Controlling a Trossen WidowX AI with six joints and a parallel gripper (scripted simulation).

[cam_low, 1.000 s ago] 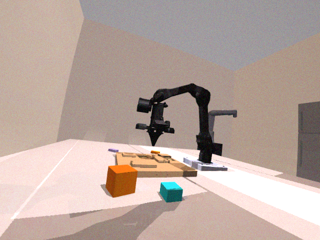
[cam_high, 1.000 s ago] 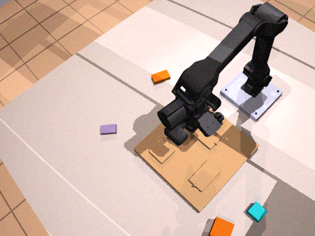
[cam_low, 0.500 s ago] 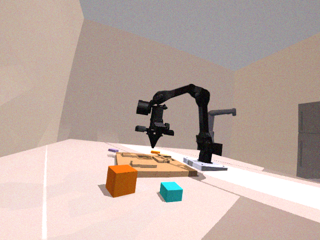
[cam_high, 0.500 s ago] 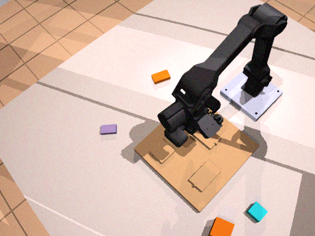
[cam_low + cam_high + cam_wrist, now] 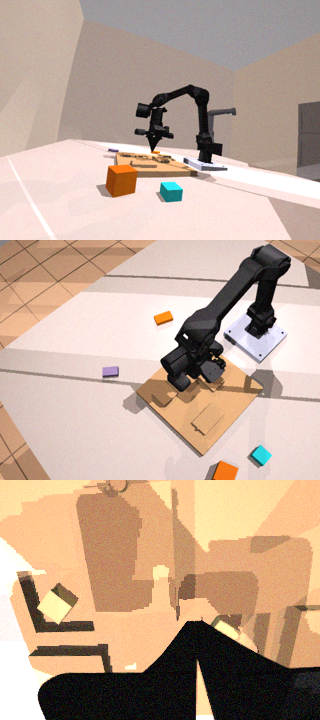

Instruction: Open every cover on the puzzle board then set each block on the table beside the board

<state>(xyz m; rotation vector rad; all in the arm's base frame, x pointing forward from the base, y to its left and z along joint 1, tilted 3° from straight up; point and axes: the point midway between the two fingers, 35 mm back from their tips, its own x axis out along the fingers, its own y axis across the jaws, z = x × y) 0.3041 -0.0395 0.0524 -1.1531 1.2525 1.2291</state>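
Right now the tan puzzle board is 4 cm below my gripper tip, 3 cm to the left of it and 1 cm ahead of it. From my gripper tip the other things lie so: orange cube (26 cm to the left, 17 cm ahead, 3 cm below); purple block (24 cm to the right, 17 cm ahead, 5 cm below); flat orange block (26 cm to the right, 12 cm behind, 5 cm below).
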